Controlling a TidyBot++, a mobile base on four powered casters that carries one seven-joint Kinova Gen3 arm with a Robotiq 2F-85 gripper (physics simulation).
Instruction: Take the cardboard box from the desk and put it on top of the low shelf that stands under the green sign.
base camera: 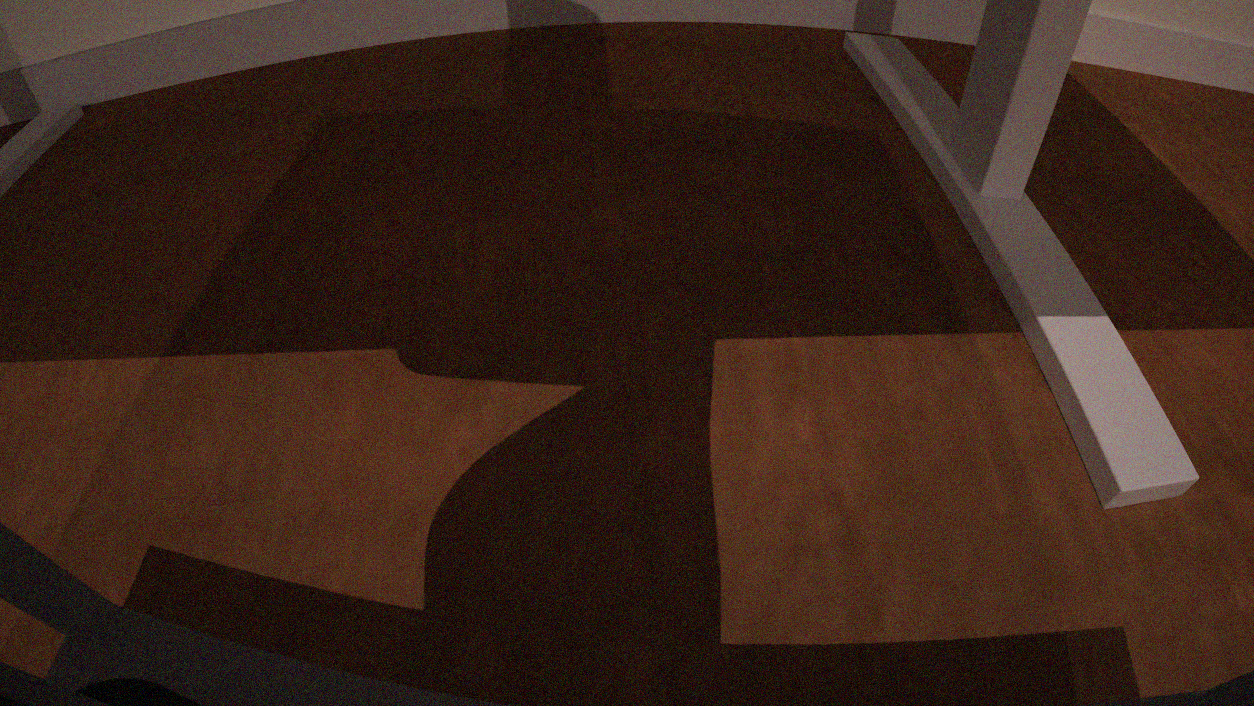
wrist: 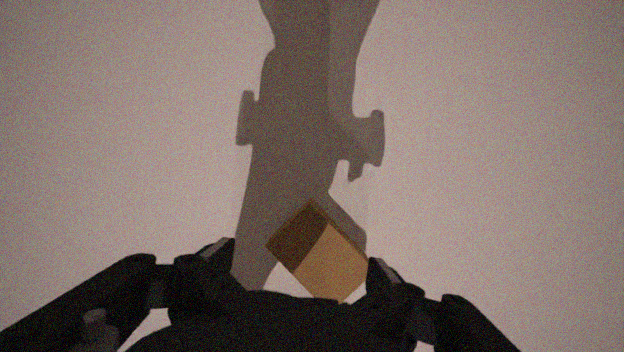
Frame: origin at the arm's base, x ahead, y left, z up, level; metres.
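Seen in the pictures: gripper, fingertip midpoint: (wrist: 300,262).
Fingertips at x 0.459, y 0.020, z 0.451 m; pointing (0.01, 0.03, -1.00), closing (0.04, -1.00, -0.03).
Note:
Pixels of each thing's top centre, then the offset from my fingertips to it. "spot": a spot on its surface instead. Level surfaces: height alone.
- cardboard box, middle of its top: (wrist: 319,258) 0.017 m right, 0.022 m back, 0.078 m down
- pale desk top, its level: 0.128 m down
- white desk leg, surface spot: (base camera: 1022,114) spot: 0.307 m right, 0.152 m ahead, 0.731 m down
- wooden floor, its level: 0.848 m down
- foot, surface spot: (base camera: 39,144) spot: 0.914 m left, 0.272 m ahead, 0.832 m down
The cardboard box (wrist: 334,262) sits on the pale desk top (wrist: 125,125) in the wrist view. It is turned so that a corner points up the view, and part of it is in shadow. My gripper (wrist: 300,262) is open, seen from behind over the desk, with its fingers to the left and right of the box. The right finger overlaps the box's right corner in the view. The box's lower edge is hidden by the gripper body. The low shelf and the green sign do not show in either view.
In the base camera view, a white desk leg (base camera: 1022,114) with a long foot (base camera: 1114,403) stands on the wooden floor (base camera: 833,491) at the right. Another foot (base camera: 39,144) shows at the far left. A white baseboard (base camera: 351,43) runs behind. Shadows lie on the floor and desk.

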